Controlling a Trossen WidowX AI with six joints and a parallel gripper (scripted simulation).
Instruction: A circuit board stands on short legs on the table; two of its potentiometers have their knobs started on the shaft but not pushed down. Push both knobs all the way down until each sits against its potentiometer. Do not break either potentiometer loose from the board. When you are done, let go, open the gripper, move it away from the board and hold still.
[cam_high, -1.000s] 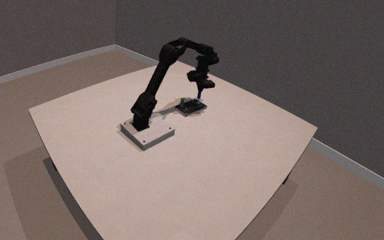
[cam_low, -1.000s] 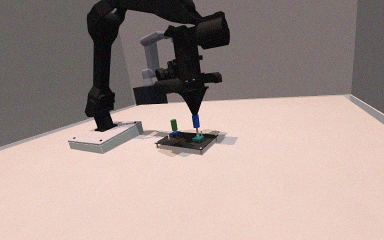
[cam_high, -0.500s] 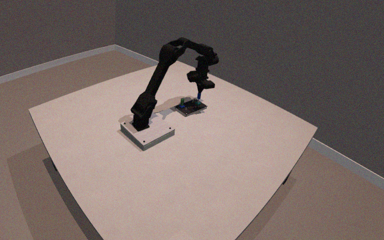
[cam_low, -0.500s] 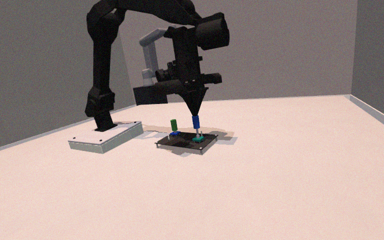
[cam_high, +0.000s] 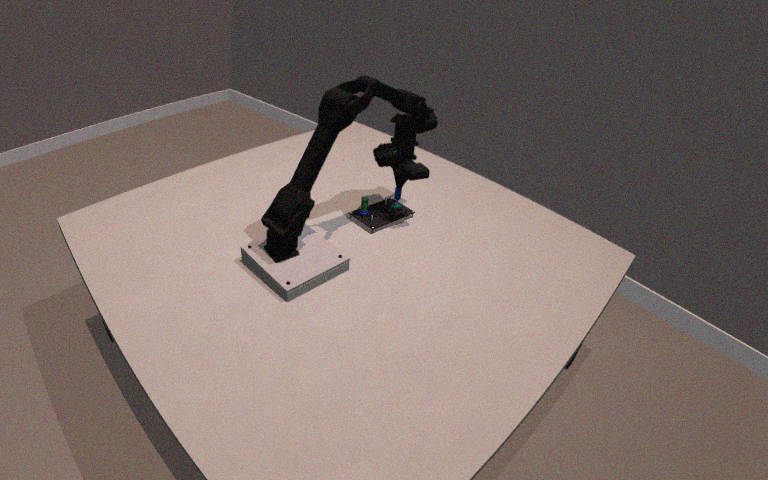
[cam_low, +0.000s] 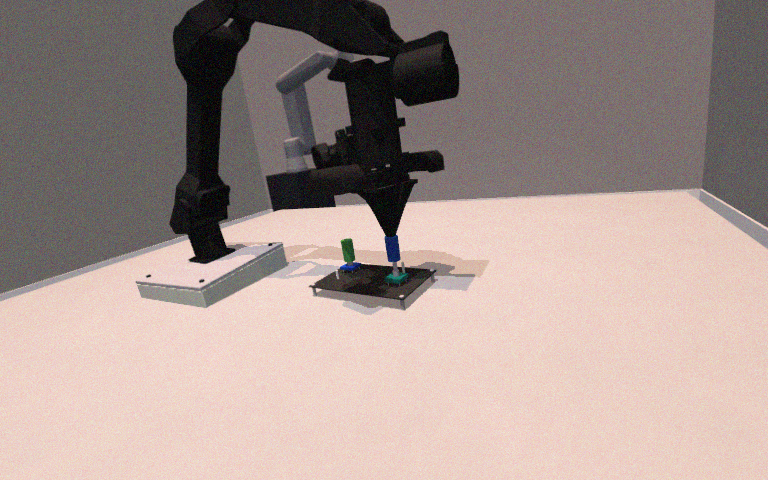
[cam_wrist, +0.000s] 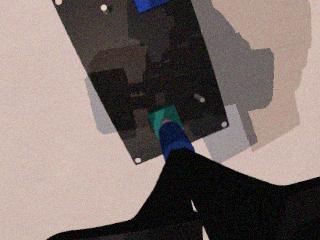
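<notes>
Right now my gripper tip is 10 cm past the green knob, 2 cm to the right of it and 4 cm above it. The rest, counted from my gripper tip: blue knob 2 cm below.
</notes>
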